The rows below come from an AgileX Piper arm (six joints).
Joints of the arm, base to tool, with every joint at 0 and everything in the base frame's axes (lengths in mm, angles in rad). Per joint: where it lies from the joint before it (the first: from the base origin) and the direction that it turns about. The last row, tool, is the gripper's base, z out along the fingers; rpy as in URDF.
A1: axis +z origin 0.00 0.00 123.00
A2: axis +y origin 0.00 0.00 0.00
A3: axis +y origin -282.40 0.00 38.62
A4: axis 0.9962 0 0.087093 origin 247.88 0.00 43.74
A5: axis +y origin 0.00 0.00 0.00
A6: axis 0.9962 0 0.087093 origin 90.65 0.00 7.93
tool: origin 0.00 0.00 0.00 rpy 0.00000 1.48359 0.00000
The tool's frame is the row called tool.
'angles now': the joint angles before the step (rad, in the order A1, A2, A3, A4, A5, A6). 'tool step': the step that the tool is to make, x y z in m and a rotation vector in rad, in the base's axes. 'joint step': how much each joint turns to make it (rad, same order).
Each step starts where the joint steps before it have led.
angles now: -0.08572, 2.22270, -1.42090, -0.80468, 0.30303, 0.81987
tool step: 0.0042, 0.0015, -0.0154, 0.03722, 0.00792, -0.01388
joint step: -0.00007, 0.04463, -0.02026, 0.03771, -0.01920, -0.00138
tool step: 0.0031, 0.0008, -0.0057, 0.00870, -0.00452, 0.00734
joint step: 0.00005, 0.01992, -0.01238, 0.00336, -0.01611, -0.00169
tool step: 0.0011, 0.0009, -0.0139, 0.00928, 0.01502, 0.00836
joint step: -0.00006, 0.03456, -0.00700, 0.00079, -0.01653, -0.00085
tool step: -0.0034, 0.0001, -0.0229, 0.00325, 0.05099, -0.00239
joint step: 0.00003, 0.04885, 0.00032, -0.00094, 0.00310, 0.00195
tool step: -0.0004, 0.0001, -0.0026, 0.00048, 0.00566, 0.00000
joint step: 0.00016, 0.00568, -0.00018, 0.00028, 0.00021, -0.00017
